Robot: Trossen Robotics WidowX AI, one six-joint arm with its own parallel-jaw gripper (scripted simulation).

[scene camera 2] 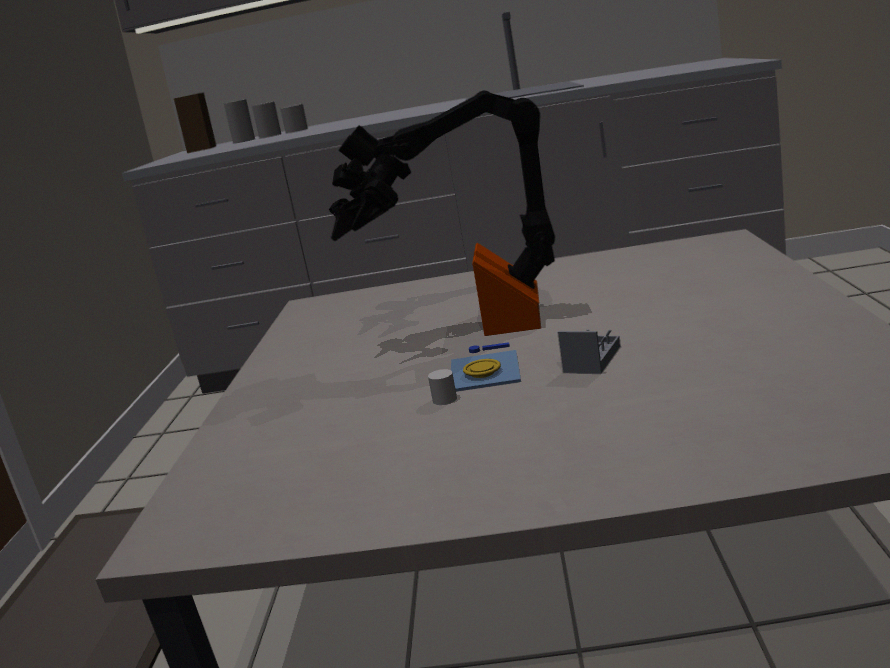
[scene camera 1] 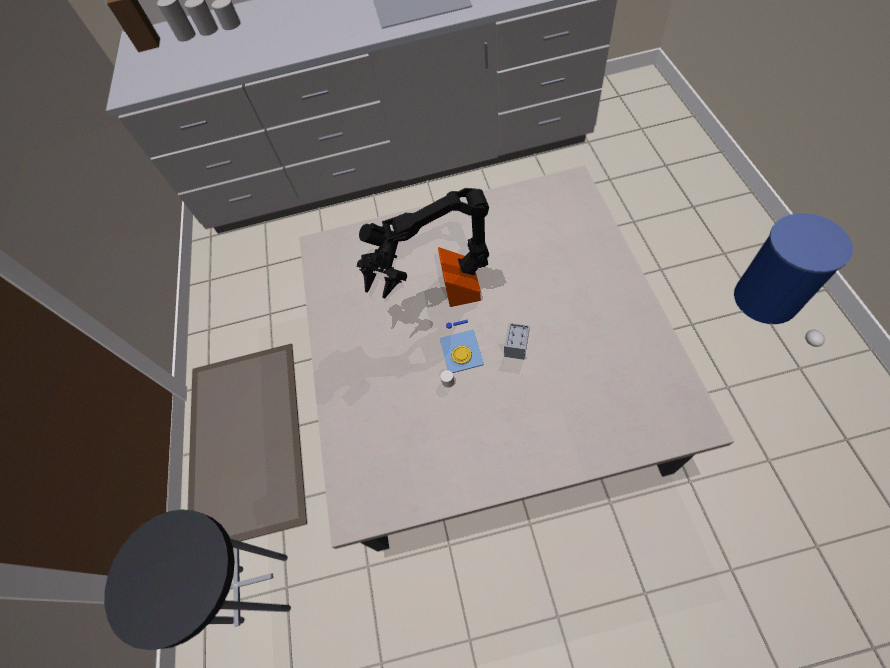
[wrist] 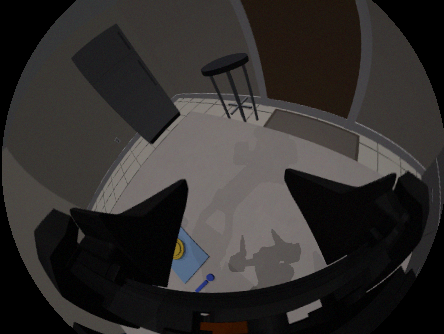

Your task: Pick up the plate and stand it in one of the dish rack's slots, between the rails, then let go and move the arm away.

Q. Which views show the gripper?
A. Scene camera 2, scene camera 1 and the wrist view: all of them.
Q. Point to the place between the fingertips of the gripper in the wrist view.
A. At 237,179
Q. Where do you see a grey dish rack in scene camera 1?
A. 516,343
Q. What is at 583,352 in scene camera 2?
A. A grey dish rack.
